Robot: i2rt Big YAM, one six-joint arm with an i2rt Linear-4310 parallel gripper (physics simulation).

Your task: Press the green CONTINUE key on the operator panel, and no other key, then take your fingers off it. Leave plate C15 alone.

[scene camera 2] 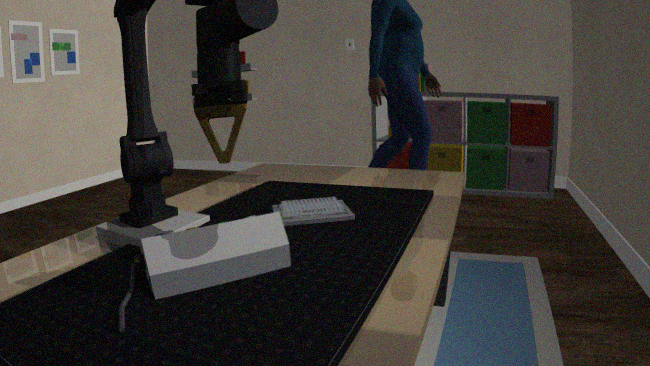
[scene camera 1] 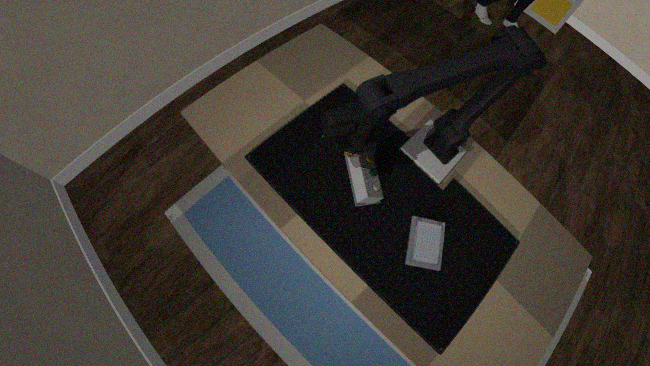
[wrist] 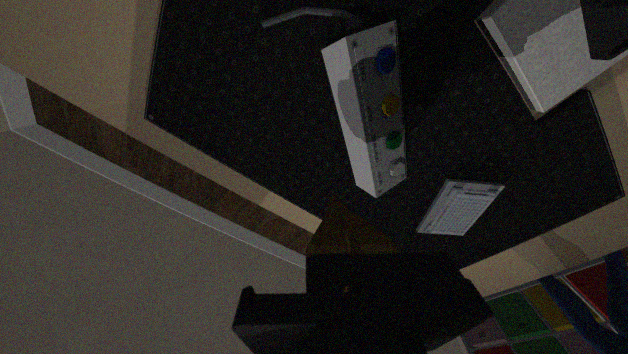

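Where they show: gripper, fingertip midpoint: (scene camera 2: 224, 163) (scene camera 1: 349, 155) (wrist: 332, 201); arm's base, link origin: (scene camera 2: 149, 217) (scene camera 1: 440, 147).
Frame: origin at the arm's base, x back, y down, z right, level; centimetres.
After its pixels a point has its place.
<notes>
The operator panel (scene camera 1: 358, 187) {x -37.3, y -4.2, z 6.4 cm} (scene camera 2: 225, 262) {x -35.2, y -1.8, z 12.3 cm} (wrist: 345, 112) {x -32.6, y -4.1, z 14.9 cm} is a pale wedge box on the dark mat. In the wrist view its sloped face bears a blue key (wrist: 386, 60) {x -25.5, y -5.6, z 16.1 cm}, a yellow key (wrist: 390, 106) {x -28.1, y -5.6, z 11.7 cm}, the green key (wrist: 394, 140) {x -30.4, y -5.6, z 7.5 cm} and a pale key (wrist: 397, 169) {x -32.7, y -5.5, z 3.1 cm} in a row. The green key also shows in scene camera 1 (scene camera 1: 373, 171) {x -30.3, y -5.5, z 7.3 cm}. My gripper (scene camera 2: 225, 161) {x -37.7, y -16.5, z 12.8 cm} (wrist: 332, 201) {x -37.7, y -16.5, z 12.8 cm} is shut and empty, pointing down in the air above the panel, clear of its keys. A white plate with a grid of wells (scene camera 1: 426, 243) {x -30.5, y -0.1, z -21.3 cm} (scene camera 2: 315, 207) {x -32.3, y -1.0, z -19.3 cm} (wrist: 461, 207) {x -29.0, y -1.0, z -18.5 cm} lies apart from the panel; its label is unreadable.
The arm's white base slab (scene camera 1: 440, 172) {x -7.6, y 0.4, z -6.9 cm} (scene camera 2: 192, 220) {x -10.0, y 0.5, z -4.6 cm} (wrist: 555, 60) {x -7.8, y 0.4, z -2.1 cm} stands beside the panel. A grey cable (scene camera 2: 128, 297) {x -26.5, y 1.0, z 24.8 cm} (wrist: 305, 11) {x -27.9, y 0.9, z 26.8 cm} lies at the panel's blue-key end. A person (scene camera 2: 400, 75) stands beyond the table, by a cube shelf with coloured bins.
</notes>
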